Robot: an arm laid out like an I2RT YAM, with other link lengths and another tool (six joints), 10 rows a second.
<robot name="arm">
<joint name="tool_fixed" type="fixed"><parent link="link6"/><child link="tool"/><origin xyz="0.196 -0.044 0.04" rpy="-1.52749 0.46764 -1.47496"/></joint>
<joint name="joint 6" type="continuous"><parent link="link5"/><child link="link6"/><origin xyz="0.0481 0 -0.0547"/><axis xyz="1 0 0"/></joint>
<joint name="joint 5" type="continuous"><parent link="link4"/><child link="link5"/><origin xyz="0.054 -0.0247 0.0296"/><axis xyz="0 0 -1"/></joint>
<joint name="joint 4" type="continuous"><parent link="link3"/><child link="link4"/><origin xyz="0.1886 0.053 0.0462"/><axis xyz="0 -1 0"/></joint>
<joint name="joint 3" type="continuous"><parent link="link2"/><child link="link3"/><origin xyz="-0.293 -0.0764 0"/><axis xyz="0 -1 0"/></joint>
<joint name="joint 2" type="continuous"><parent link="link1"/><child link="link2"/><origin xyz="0.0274 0.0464 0.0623"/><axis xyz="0 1 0"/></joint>
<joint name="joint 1" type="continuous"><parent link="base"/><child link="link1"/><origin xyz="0 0 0.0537"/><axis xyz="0 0 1"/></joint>
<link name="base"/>
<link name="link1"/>
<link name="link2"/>
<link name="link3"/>
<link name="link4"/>
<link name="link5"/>
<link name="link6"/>
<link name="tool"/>
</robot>
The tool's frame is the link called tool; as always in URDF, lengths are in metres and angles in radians. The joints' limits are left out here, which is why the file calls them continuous.
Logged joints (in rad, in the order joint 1, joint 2, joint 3, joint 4, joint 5, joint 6), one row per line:
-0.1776 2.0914 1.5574 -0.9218 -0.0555 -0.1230
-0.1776 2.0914 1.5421 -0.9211 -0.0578 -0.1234
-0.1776 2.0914 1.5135 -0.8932 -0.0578 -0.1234
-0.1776 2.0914 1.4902 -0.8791 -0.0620 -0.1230
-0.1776 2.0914 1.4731 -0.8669 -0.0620 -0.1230
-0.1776 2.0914 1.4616 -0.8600 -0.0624 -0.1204
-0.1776 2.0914 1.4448 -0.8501 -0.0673 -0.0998
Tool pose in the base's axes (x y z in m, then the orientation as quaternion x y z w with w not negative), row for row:
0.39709 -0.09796 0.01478 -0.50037 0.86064 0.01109 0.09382
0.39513 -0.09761 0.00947 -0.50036 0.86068 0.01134 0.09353
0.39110 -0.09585 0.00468 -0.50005 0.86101 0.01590 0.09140
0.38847 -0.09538 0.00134 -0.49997 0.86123 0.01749 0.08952
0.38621 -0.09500 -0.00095 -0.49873 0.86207 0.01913 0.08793
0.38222 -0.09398 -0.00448 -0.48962 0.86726 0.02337 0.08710
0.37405 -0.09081 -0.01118 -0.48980 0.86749 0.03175 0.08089
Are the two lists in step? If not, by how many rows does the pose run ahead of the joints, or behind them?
The pose runs 1 row ahead of the joints: the pose in row i belongs to the joints in row i + 1.
